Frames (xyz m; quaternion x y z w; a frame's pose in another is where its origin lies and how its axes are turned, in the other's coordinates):
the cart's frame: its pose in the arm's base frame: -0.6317 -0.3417 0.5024 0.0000 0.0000 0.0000 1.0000
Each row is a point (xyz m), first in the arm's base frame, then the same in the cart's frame.
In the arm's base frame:
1: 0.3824 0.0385 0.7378
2: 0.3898 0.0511 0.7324
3: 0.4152 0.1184 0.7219
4: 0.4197 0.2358 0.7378
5: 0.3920 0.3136 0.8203
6: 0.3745 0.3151 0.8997
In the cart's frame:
1: 1.0141 0.3802 0.2354
2: 1.0215 0.3928 0.2300
3: 1.0469 0.4601 0.2195
4: 1.0514 0.5775 0.2354
5: 1.0237 0.6553 0.3179
6: 1.0062 0.6568 0.3973

